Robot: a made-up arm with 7 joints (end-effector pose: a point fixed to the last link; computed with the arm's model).
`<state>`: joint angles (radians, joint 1 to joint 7).
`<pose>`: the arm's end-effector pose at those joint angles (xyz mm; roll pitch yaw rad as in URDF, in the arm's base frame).
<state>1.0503 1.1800 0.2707 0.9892 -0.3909 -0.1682 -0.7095</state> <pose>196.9 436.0 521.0 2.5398 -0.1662 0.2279</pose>
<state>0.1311 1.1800 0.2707 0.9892 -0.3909 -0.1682 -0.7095</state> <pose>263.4 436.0 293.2 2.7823 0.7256 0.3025</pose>
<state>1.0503 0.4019 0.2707 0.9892 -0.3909 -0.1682 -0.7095</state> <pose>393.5 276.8 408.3 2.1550 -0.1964 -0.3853</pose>
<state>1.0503 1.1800 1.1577 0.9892 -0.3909 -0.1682 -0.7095</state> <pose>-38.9 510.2 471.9 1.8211 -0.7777 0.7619</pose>
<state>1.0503 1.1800 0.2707 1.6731 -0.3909 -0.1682 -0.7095</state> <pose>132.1 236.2 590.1 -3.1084 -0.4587 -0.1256</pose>
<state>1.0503 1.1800 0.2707 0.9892 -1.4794 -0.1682 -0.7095</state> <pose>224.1 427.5 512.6 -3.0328 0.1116 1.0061</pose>
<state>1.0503 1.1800 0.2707 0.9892 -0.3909 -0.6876 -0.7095</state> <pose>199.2 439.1 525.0 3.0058 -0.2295 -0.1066</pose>
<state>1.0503 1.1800 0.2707 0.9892 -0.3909 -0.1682 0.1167</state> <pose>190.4 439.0 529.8 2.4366 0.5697 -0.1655</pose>
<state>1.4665 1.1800 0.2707 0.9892 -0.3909 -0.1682 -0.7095</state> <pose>106.9 436.0 585.2 2.4311 -0.5701 0.2679</pose>
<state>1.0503 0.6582 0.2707 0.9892 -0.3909 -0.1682 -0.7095</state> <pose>341.5 348.3 438.1 2.2791 -0.1606 -0.1847</pose>
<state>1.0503 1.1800 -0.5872 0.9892 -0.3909 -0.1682 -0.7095</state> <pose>367.2 344.5 371.6 2.9654 0.5708 0.1481</pose>
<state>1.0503 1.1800 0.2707 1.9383 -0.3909 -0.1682 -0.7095</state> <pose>97.2 157.4 577.4 -2.8199 -0.5014 -0.3158</pose>
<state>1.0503 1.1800 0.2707 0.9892 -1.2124 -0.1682 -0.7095</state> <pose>217.6 427.2 516.6 3.0587 0.0979 0.7993</pose>
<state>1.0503 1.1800 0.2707 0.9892 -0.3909 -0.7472 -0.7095</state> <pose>199.5 439.3 525.6 3.0602 -0.2268 -0.1461</pose>
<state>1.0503 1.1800 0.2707 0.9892 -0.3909 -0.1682 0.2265</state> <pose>190.1 439.7 531.1 2.3923 0.6621 -0.2382</pose>
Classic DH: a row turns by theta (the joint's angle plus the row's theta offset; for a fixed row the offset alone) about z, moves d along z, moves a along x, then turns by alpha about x. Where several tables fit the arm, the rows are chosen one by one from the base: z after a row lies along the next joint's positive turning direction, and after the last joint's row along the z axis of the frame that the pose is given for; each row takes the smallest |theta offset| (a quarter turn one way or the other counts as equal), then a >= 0, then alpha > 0; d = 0 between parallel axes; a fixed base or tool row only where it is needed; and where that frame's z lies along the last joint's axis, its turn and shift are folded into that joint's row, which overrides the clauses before.
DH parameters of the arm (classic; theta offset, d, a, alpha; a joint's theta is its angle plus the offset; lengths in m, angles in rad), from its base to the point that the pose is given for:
base (fixed): 0 0.34 0 1.5708
joint 1: 1.5708 -0.08 0 1.5708
joint 2: 1.5708 -0.03 0.01 1.5708
joint 3: 1.5708 -0.21 0 1.5708
joint 4: 0 0.02 0.01 -1.5708
joint 5: 0 -0.33 0.03 -1.5708
joint 6: 1.5708 0.02 0.01 -1.5708
joint 7: -1.5618 0.0116 0.0099 1.7268
tool (fixed): -3.1212 0.0102 0 0

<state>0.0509 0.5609 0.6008 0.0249 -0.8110 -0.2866 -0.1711</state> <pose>44.8 373.4 -111.9 0.1236 0.7318 -1.7114</pose>
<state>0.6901 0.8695 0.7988 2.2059 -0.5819 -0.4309 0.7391</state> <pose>19.4 159.9 545.3 -2.7148 0.5557 0.4846</pose>
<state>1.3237 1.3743 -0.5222 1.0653 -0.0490 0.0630 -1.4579</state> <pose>281.2 382.6 503.1 2.5251 -0.5276 0.4952</pose>
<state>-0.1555 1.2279 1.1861 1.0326 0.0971 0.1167 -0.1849</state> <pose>91.3 503.3 459.8 1.9700 0.3291 -0.0534</pose>
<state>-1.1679 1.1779 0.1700 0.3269 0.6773 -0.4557 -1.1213</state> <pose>-135.5 564.9 185.8 3.0549 0.9655 1.2620</pose>
